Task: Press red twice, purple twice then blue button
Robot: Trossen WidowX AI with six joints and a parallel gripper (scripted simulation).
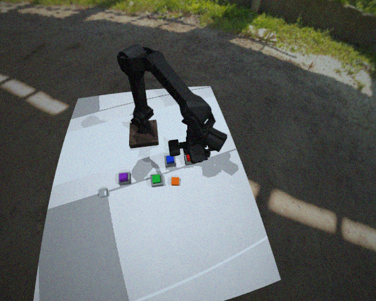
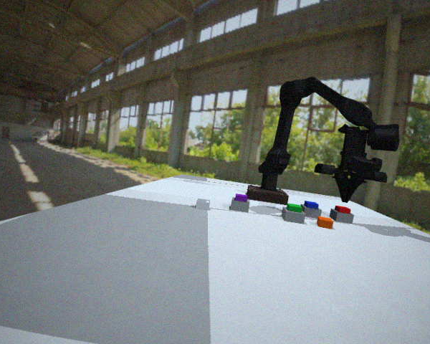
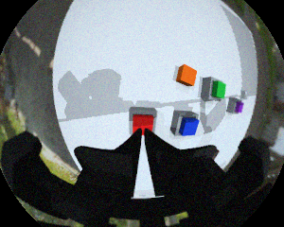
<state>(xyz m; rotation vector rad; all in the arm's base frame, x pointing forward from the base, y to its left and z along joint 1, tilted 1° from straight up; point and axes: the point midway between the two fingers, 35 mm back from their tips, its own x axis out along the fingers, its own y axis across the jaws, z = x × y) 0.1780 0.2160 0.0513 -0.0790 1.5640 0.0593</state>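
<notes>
Right now the red button is 2 cm below my gripper tip. Also, from my gripper tip: blue button 9 cm to the right, 2 cm below; orange block 10 cm ahead, 8 cm to the right, 4 cm below; green button 15 cm to the right, 9 cm ahead, 2 cm below.
</notes>
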